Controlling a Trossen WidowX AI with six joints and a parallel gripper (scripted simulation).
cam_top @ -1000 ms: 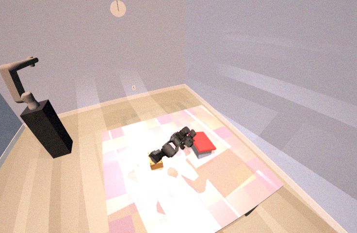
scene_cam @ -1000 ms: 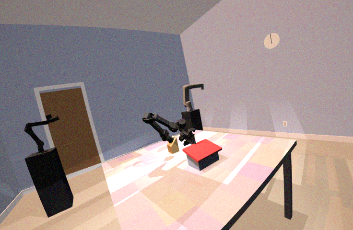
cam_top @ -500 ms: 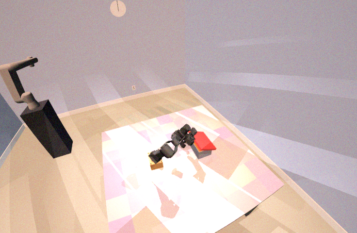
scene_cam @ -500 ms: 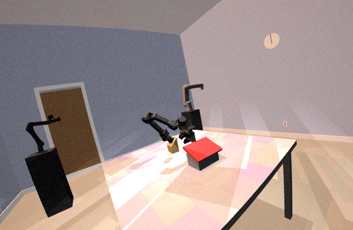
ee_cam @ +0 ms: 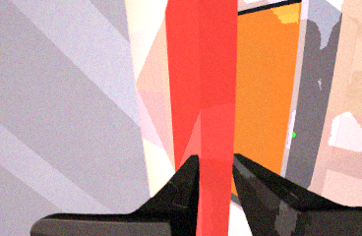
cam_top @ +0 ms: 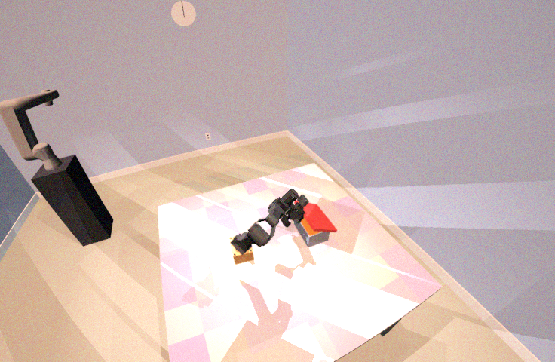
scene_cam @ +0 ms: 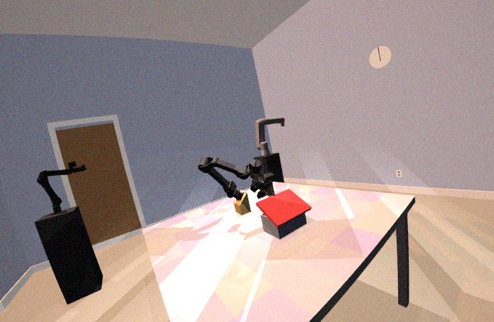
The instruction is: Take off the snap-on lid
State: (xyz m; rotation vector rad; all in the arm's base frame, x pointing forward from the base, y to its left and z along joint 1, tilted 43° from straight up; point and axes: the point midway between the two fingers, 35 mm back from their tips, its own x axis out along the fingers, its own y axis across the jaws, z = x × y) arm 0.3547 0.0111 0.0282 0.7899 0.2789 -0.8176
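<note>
Now: the red lid 70 mm ahead of my gripper tip and 40 mm below it. Also, from my gripper tip: storage box: 50 mm ahead, 120 mm below.
</note>
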